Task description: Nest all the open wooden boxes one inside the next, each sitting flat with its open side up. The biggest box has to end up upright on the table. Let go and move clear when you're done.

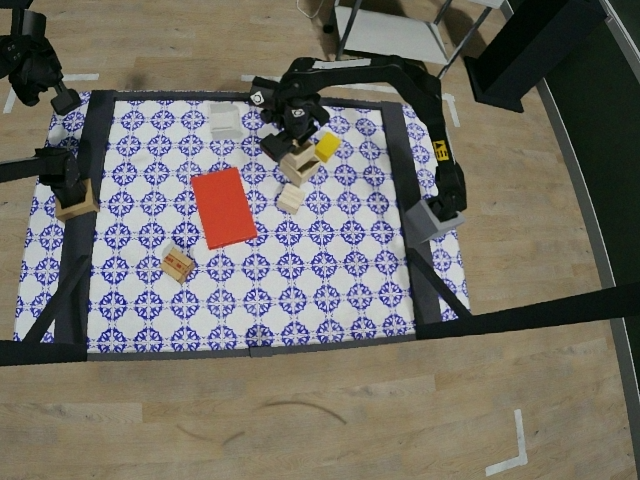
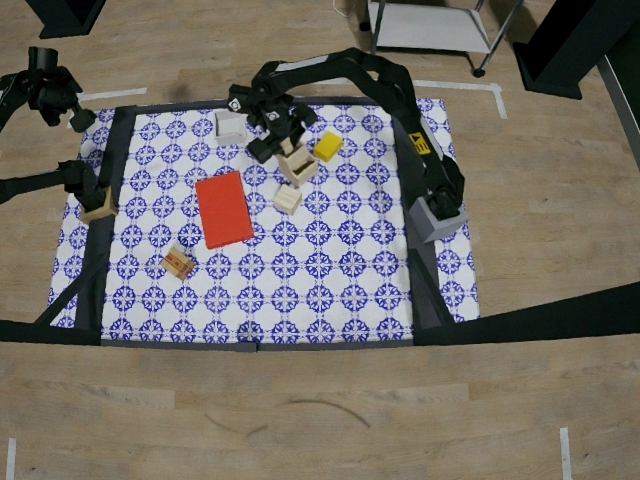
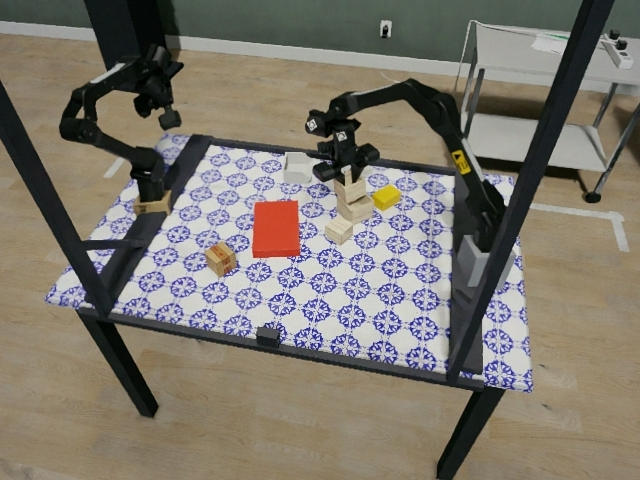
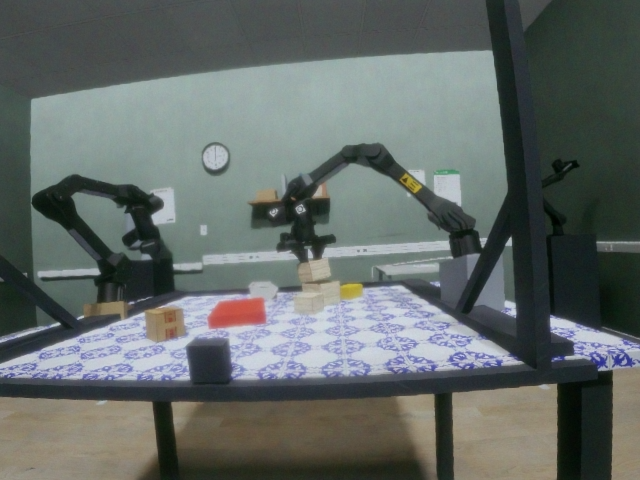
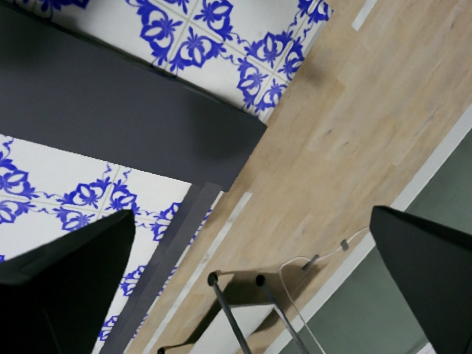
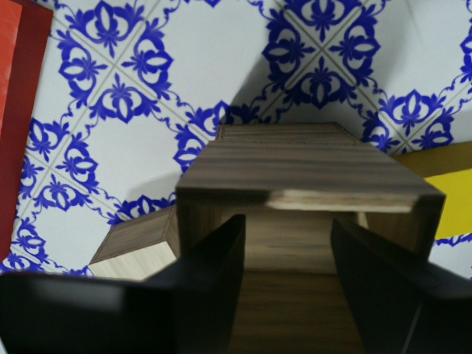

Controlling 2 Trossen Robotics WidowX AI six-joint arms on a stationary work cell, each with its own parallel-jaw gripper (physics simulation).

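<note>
My right gripper [image 2: 287, 147] [image 3: 347, 178] [image 4: 311, 259] [image 6: 288, 227] is shut on a wooden box [image 3: 350, 191] [image 4: 314, 270] [image 6: 310, 167] and holds it tilted; the fingertips reach into its open side. This box hangs directly over a second wooden box [image 1: 293, 173] [image 2: 291, 172] [image 3: 356, 210] [image 4: 329, 290], which stands on the table with its open side up; contact between them is unclear. A smaller wooden box [image 1: 290, 198] [image 2: 287, 199] [image 3: 339, 230] [image 4: 308, 302] [image 6: 135, 262] sits apart in front, closed faces showing. My left gripper [image 3: 169, 118] [image 5: 254, 219] is open and empty, raised at the back left.
A yellow block [image 1: 327, 146] [image 3: 386, 197] is close right of the stacked boxes. A red slab [image 1: 224, 207] [image 3: 276, 228] lies left of them. A white open tray [image 2: 230, 128] stands at the back, a printed brown box [image 3: 220, 258] front left. Dark frame posts flank the table.
</note>
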